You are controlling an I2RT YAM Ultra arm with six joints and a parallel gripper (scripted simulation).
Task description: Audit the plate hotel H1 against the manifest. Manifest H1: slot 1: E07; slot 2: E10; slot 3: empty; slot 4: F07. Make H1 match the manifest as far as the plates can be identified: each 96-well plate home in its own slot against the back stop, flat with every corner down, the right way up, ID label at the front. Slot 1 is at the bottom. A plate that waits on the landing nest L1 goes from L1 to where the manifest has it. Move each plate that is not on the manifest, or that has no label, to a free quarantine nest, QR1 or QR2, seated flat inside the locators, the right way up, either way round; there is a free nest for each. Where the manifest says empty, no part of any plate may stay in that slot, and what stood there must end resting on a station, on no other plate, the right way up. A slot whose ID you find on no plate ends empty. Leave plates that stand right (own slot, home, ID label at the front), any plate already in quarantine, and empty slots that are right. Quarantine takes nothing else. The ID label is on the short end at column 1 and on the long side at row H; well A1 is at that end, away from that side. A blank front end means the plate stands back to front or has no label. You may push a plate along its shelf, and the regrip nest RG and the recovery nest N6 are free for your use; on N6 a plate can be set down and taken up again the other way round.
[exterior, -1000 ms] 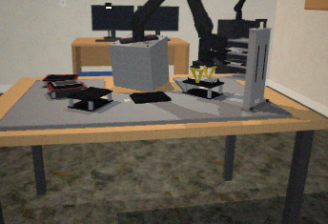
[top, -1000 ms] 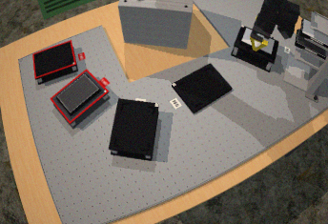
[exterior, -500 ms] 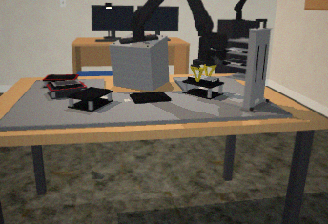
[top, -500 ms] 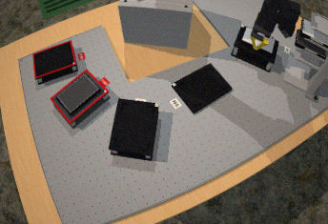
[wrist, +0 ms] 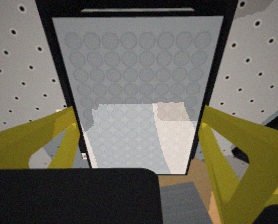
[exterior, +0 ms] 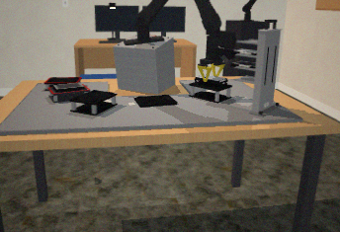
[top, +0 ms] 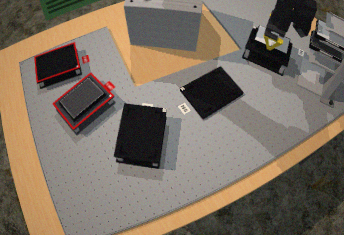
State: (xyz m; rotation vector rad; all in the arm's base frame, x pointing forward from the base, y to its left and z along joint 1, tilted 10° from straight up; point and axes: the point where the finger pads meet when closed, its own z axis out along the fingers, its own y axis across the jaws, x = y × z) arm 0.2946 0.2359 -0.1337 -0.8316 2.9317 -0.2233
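Right now the black regrip nest RG is 30 mm below my hand. The rest, counted from my hand: A1 mark (90 mm behind, 10 mm to the left, 30 mm below); then H1 tag (70 mm ahead, 160 mm to the left, 90 mm below); then RG tag (100 mm behind, 40 mm to the left, 90 mm below).
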